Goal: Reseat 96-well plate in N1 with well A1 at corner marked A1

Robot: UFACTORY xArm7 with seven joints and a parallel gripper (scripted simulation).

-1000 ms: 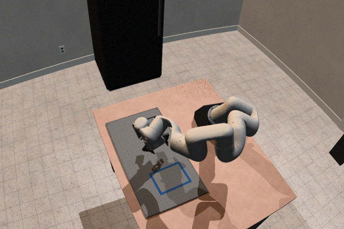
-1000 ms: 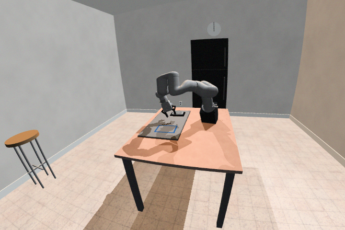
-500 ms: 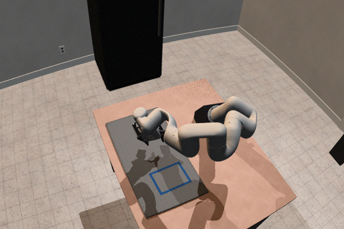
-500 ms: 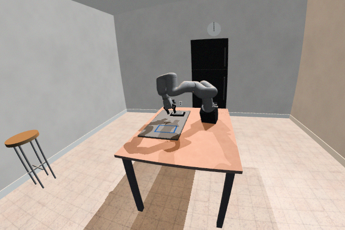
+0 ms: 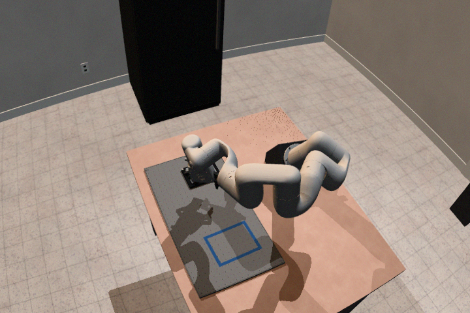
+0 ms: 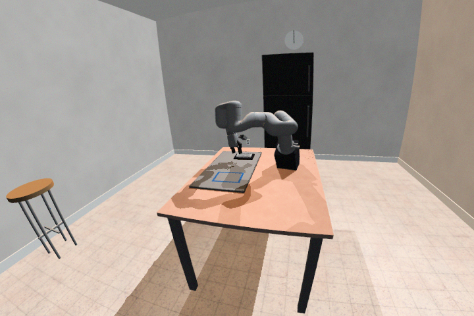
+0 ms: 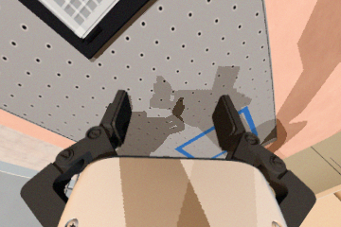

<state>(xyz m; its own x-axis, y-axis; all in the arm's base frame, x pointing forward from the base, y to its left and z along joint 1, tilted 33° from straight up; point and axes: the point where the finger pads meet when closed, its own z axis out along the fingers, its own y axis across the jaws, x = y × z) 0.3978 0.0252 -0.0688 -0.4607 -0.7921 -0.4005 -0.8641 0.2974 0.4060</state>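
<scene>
Right now the 96-well plate is 13 cm to the right of my hand and 7 cm below it. Round my hand: pale A1 mark: 17 cm to the right, 8 cm below, 8 cm ahead; then black plate nest N1: 13 cm to the right, 8 cm below.
</scene>
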